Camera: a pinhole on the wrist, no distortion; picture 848 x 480 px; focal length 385.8 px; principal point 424.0 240.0 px. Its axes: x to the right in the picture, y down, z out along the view. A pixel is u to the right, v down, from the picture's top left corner.
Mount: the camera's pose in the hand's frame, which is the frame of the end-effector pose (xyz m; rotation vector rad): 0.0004 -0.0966 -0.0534 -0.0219 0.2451 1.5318
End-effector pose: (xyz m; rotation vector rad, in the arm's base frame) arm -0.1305 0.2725 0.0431 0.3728 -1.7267 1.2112
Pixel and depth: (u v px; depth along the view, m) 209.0 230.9 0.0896
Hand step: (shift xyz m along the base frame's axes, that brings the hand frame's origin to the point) 0.0612 -0.0924 0.0827
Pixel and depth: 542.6 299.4 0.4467
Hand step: -0.2742 -0.2591 -0.0827
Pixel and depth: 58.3 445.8 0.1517
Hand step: 0.1061 -0.2229 0.0598
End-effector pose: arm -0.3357 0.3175 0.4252 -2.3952 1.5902 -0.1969
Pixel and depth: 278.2 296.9 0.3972
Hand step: 0.2472 0.1187 -0.3016
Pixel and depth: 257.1 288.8 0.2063
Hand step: 0.1750 0.0756 -0.1169
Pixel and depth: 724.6 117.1 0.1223
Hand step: 0.0200 -0.0535 -0.0486
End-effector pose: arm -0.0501 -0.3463 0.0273 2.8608 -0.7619 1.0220
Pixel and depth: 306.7 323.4 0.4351
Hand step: 0.2870 0.0785 -0.3170
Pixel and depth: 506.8 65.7 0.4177
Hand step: 0.3283 -0.2092 -0.1048
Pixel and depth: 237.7 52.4 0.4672
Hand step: 0.5480 0.0253 -0.1122
